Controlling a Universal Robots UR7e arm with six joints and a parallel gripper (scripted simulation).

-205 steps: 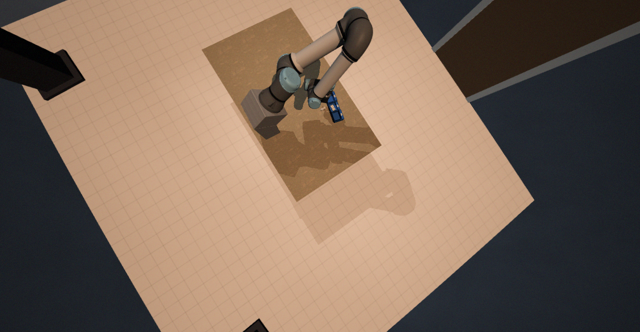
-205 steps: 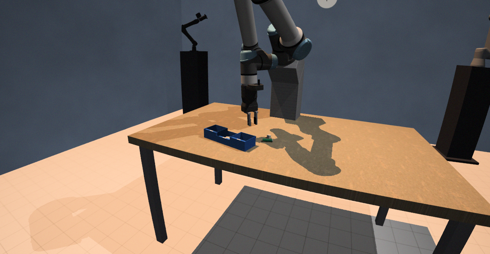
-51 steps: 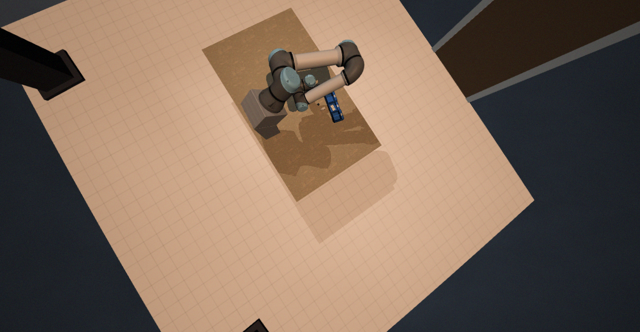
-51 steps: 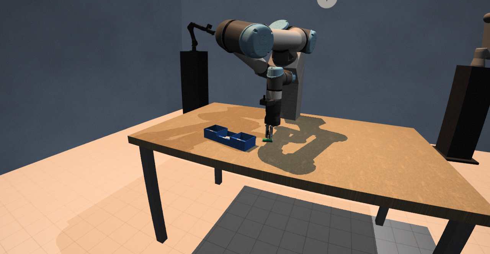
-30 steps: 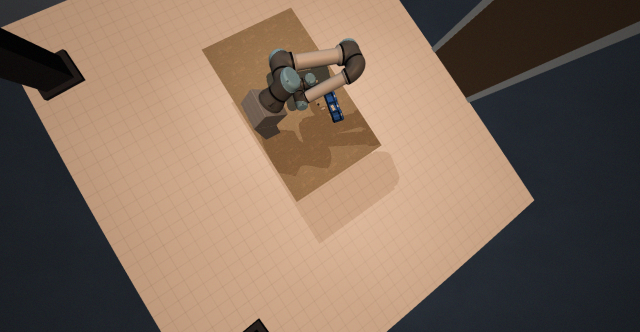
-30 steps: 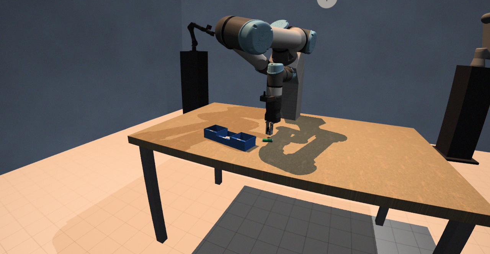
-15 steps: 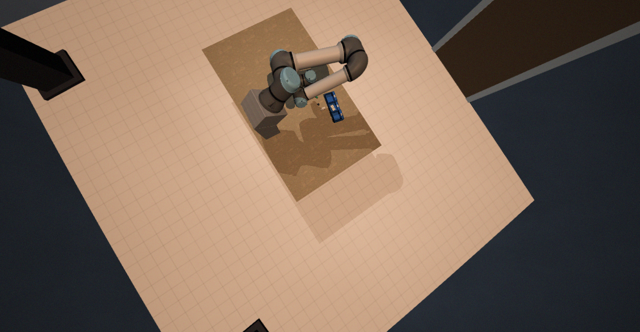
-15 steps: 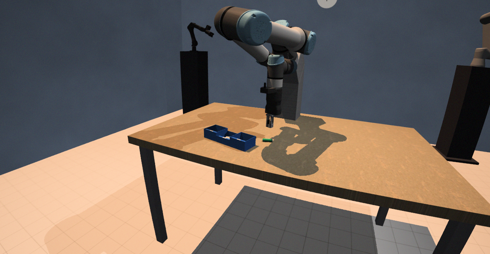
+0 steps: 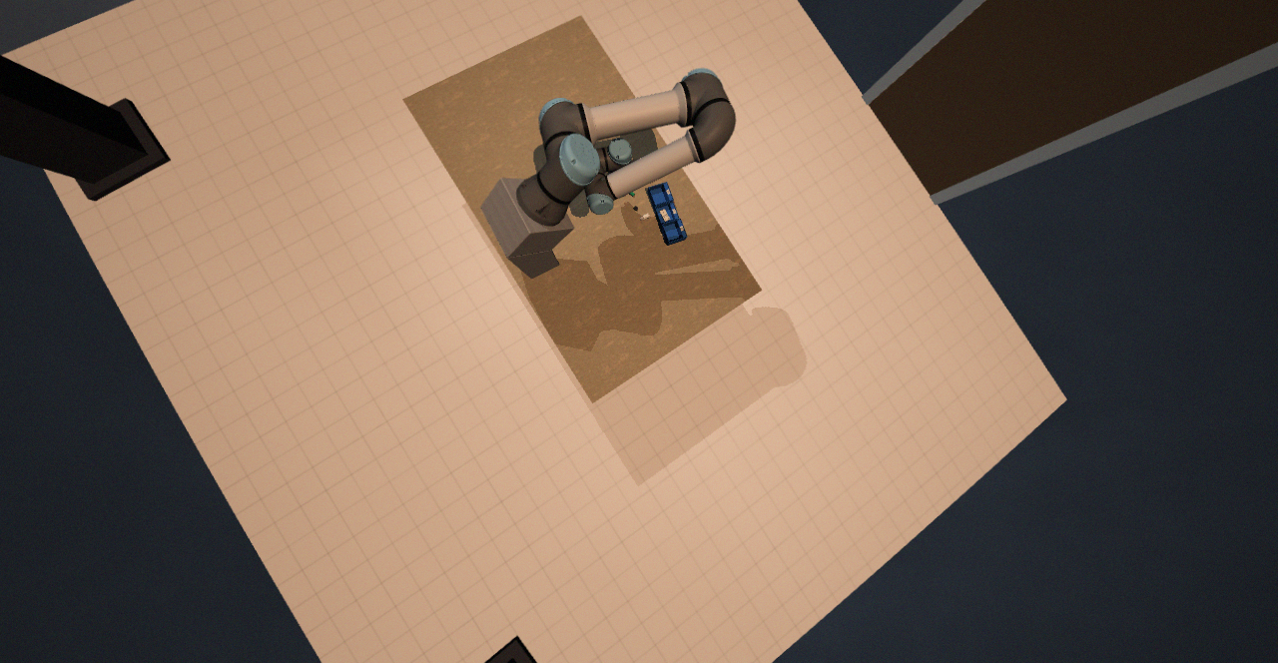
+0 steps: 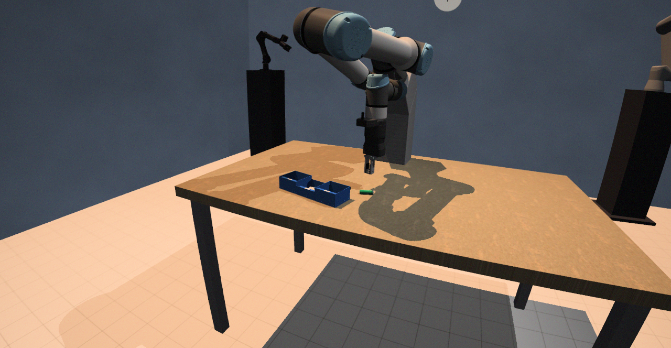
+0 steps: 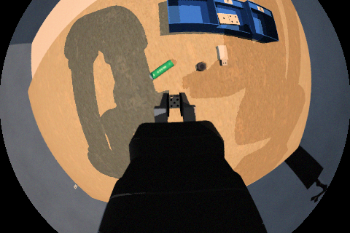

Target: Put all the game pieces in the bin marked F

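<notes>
The blue bin is 12 cm ahead of my hand, 17 cm to the right of it and 6 cm below it. Also, from my hand: green cylinder (5 cm ahead, 1 cm to the left, 7 cm below); then black piece (3 cm ahead, 7 cm to the right, 8 cm below); then pale cube (1 cm below).
</notes>
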